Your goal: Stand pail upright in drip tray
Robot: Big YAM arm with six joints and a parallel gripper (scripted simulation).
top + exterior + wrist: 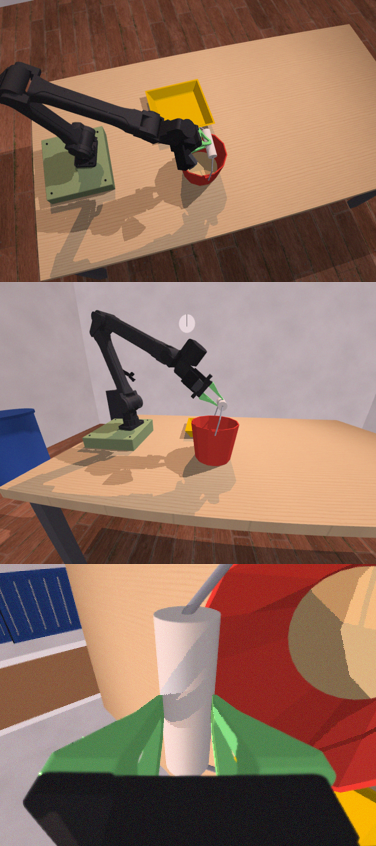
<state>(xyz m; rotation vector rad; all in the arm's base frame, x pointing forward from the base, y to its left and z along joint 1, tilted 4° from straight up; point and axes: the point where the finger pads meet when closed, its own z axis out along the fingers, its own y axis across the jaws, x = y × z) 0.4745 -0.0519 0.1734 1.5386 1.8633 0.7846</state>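
The red pail is 10 cm below my hand. The rest, counted from my hand: yellow drip tray 9 cm behind, 29 cm to the left, 22 cm below.
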